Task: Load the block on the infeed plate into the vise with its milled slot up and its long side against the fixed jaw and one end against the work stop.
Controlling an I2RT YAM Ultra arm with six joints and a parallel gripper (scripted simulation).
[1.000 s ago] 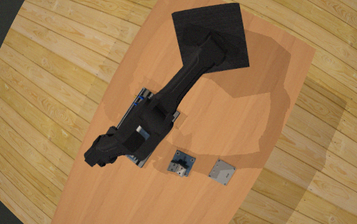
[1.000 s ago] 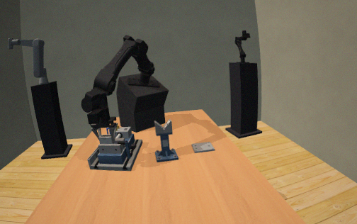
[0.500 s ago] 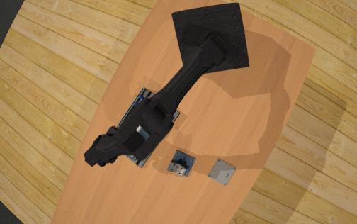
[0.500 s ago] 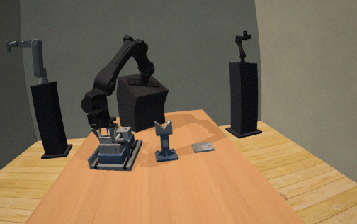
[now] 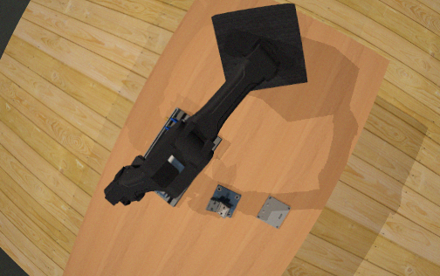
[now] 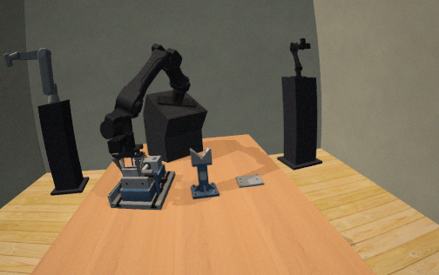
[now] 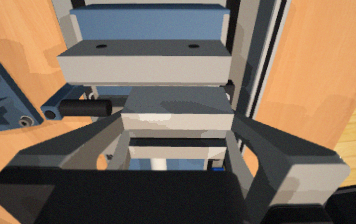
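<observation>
Now: hand 10 mm below the part. From my hand the other things lie so: black rod: 20 mm ahead, 60 mm to the left, 10 mm below; moving jaw: 20 mm behind, 30 mm to the left, 20 mm below; fixed jaw: 40 mm ahead, 10 mm to the left, 20 mm below.
</observation>
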